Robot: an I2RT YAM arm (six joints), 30 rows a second.
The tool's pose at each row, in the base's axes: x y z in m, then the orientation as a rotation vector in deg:
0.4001 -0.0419 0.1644 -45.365 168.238 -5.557
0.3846 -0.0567 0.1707 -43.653 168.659 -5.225
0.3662 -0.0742 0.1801 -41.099 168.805 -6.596
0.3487 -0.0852 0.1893 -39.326 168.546 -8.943
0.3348 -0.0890 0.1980 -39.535 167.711 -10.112
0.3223 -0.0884 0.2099 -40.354 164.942 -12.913
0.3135 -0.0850 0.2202 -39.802 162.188 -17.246
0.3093 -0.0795 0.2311 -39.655 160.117 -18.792
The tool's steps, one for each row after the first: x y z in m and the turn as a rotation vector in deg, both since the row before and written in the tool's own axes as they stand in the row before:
0.0203 -0.0056 -0.0075 -0.153 -0.045 1.167
0.0238 -0.0072 -0.0108 1.058 -0.125 1.616
0.0197 -0.0027 -0.0107 1.698 -0.121 1.032
0.0133 0.0015 -0.0102 0.925 -0.518 -0.270
0.0096 0.0043 -0.0137 2.400 -1.868 -0.949
0.0048 0.0050 -0.0121 3.550 -1.634 -0.156
-0.0007 0.0039 -0.0123 1.584 -1.563 -0.172

